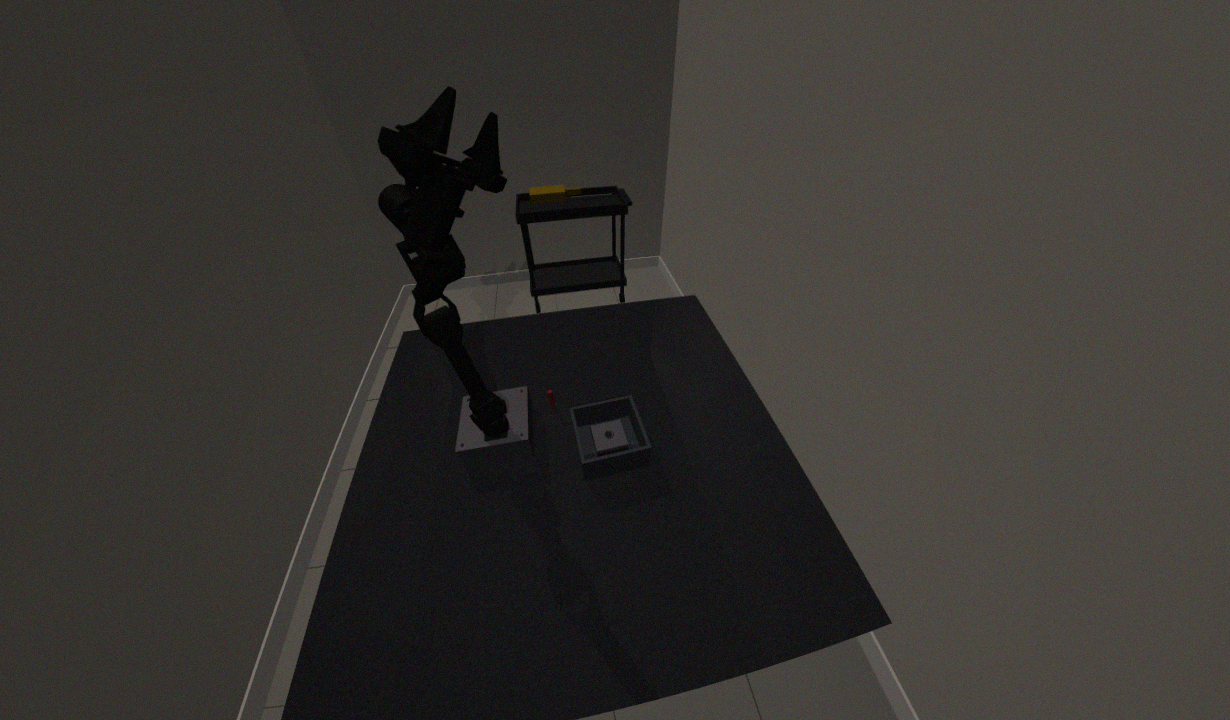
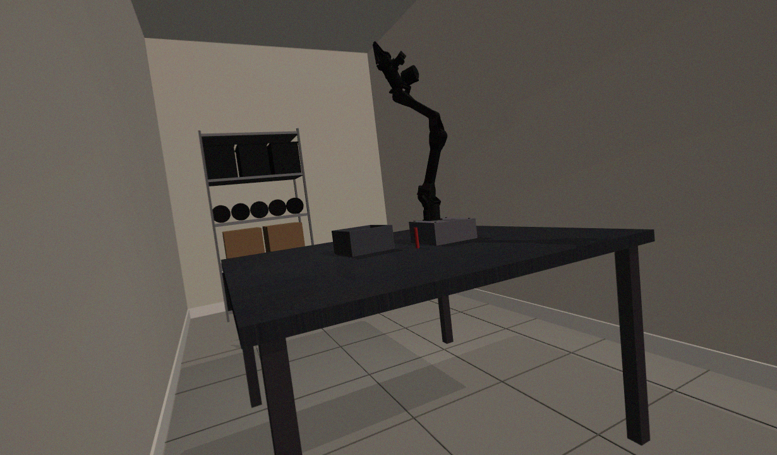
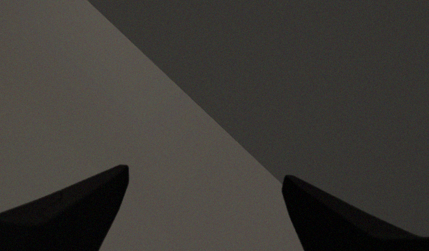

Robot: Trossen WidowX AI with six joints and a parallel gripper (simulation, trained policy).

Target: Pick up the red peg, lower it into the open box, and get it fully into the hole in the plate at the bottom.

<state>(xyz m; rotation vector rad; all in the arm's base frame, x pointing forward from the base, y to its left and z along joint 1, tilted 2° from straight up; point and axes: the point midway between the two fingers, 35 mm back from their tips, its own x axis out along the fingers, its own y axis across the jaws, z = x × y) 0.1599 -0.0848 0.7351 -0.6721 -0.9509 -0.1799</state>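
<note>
My gripper tip is now 82 cm above the red peg, 18 cm to the right of it and 1 cm short of it. Also, from my gripper tip: pale plate 81 cm below, 16 cm ahead; then grey box 83 cm below, 16 cm ahead.
</note>
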